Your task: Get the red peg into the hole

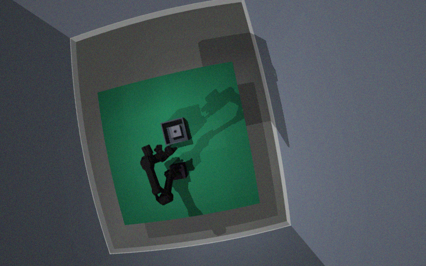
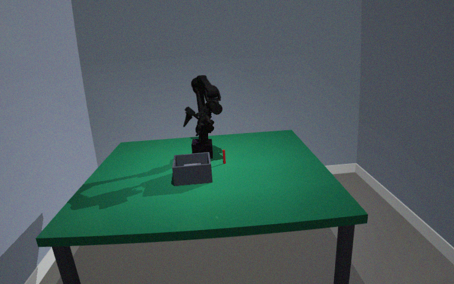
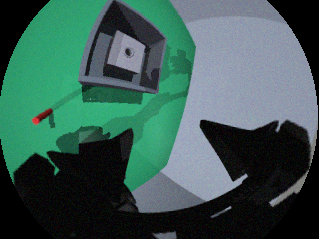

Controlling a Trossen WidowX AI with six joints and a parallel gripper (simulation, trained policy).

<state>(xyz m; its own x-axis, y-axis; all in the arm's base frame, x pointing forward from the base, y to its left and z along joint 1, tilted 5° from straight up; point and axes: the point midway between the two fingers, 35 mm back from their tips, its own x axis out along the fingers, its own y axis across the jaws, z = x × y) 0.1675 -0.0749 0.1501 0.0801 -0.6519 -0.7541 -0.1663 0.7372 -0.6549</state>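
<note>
Now: the red peg 18 cm to the left of my gripper tip and 17 cm below it. Round my gripper tip: dark grey box (14 cm ahead, 2 cm to the right, 18 cm below); then light grey plate (14 cm ahead, 2 cm to the right, 16 cm below).
</note>
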